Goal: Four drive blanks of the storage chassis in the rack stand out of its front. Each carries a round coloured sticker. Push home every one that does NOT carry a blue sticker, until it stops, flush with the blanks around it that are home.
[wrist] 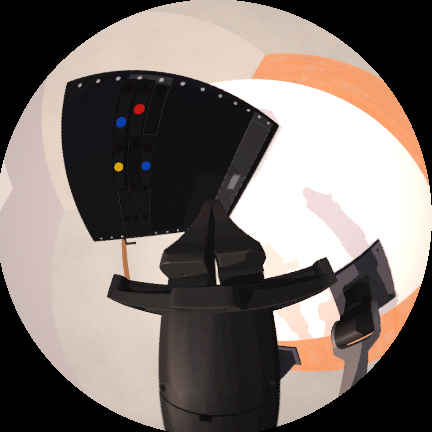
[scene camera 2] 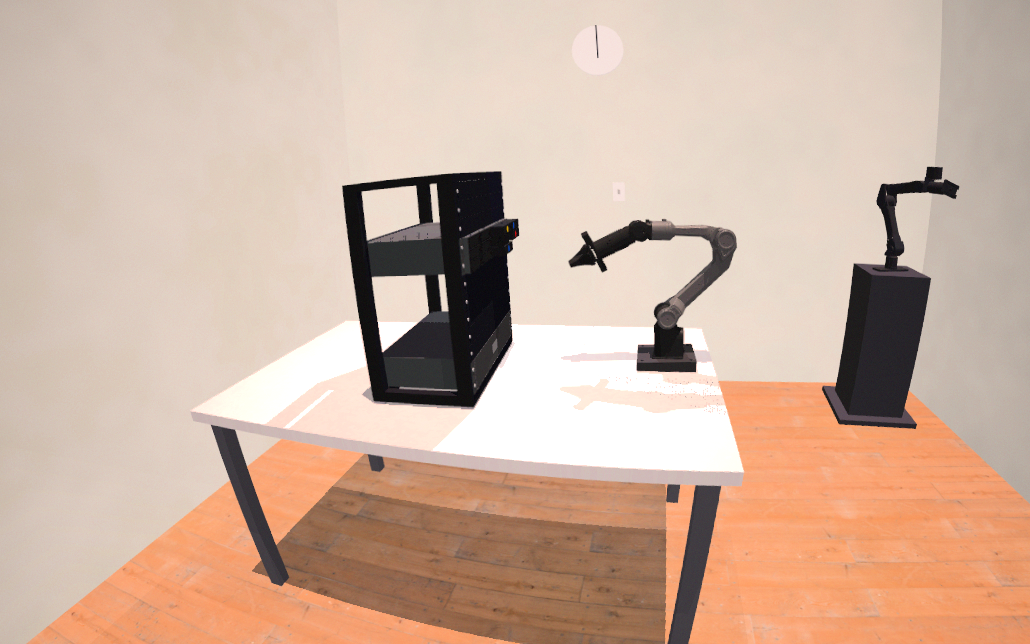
Labels:
my gripper: wrist; scene camera 2
black rack: wrist; scene camera 2
same spot on my gripper: (wrist: 213, 236) = (scene camera 2: 577, 262)
same spot on black rack: (wrist: 199, 142) = (scene camera 2: 498, 285)

